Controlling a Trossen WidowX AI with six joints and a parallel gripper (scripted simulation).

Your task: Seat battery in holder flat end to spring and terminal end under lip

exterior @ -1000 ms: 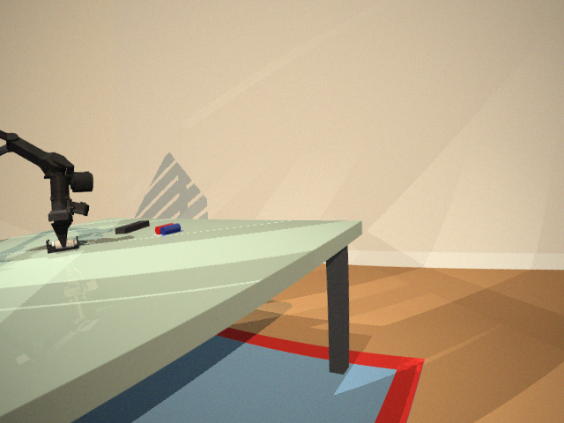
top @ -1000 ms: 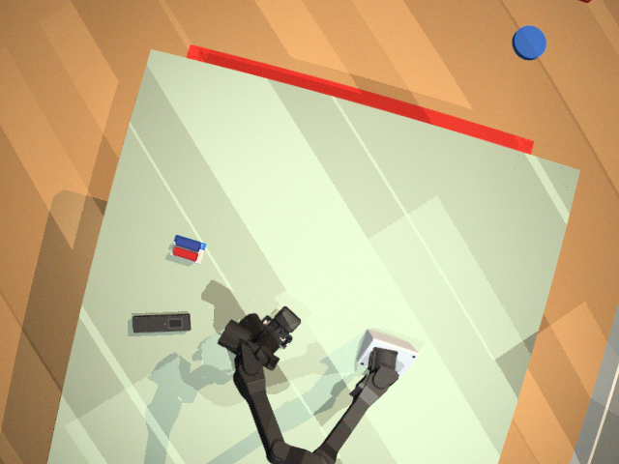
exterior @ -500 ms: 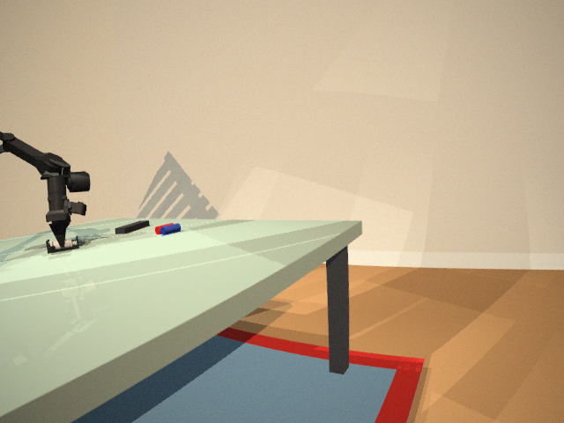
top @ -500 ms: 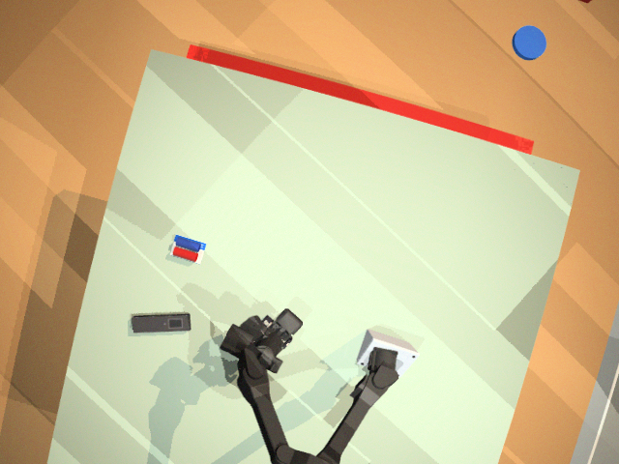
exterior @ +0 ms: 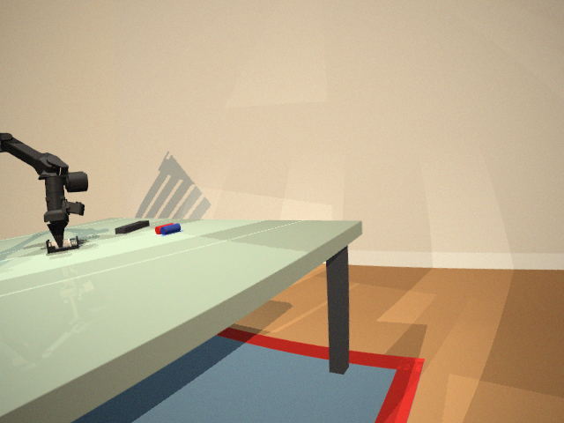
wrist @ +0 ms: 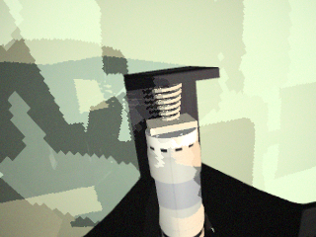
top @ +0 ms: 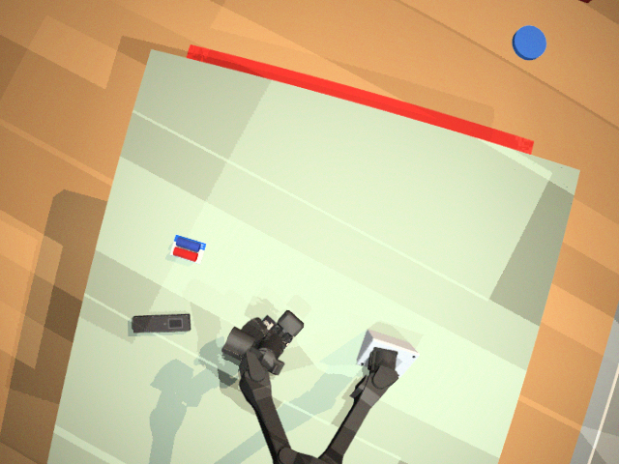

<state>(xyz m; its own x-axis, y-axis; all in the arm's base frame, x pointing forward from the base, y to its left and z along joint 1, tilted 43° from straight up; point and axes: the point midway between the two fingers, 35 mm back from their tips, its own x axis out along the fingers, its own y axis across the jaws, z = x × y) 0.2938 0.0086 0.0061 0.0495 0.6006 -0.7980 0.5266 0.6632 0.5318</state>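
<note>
The white battery lies 1 cm above my gripper tip. Also, from my gripper tip: flat black bar: 33 cm ahead, 3 cm to the left, 1 cm above.
</note>
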